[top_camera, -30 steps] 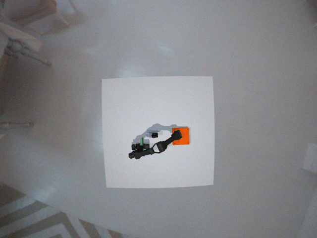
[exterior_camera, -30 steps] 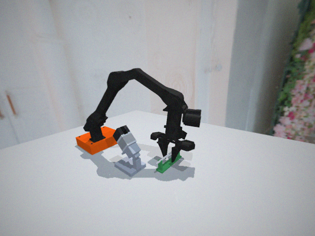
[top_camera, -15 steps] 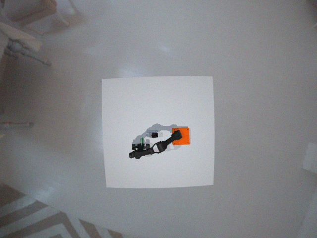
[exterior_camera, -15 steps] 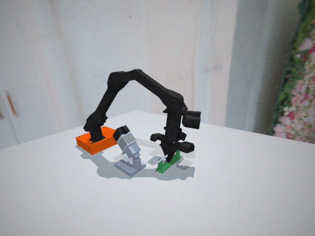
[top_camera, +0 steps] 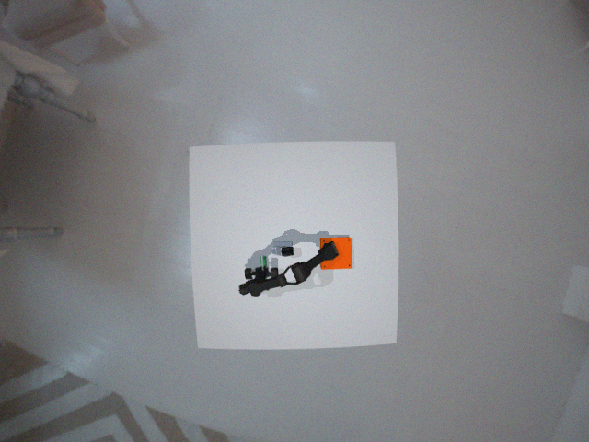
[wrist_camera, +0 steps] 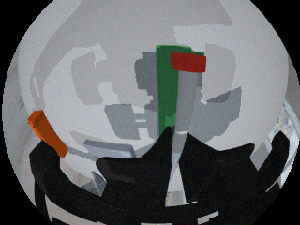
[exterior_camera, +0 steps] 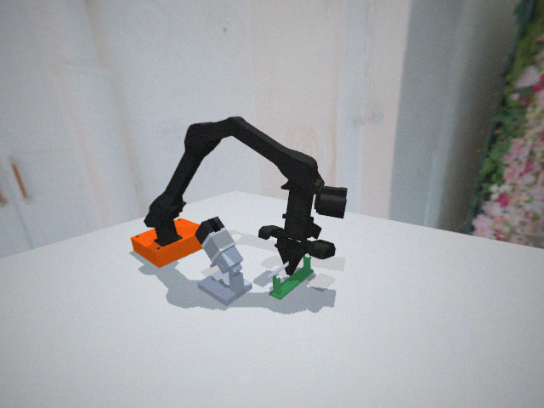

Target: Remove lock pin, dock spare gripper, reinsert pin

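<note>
Right now my gripper tip is 1 cm to the right of the green cradle. The rest, counted from my gripper tip: grey mount: 9 cm behind, 11 cm to the right, 3 cm above; then spare gripper: 11 cm behind, 11 cm to the right, 9 cm above.
</note>
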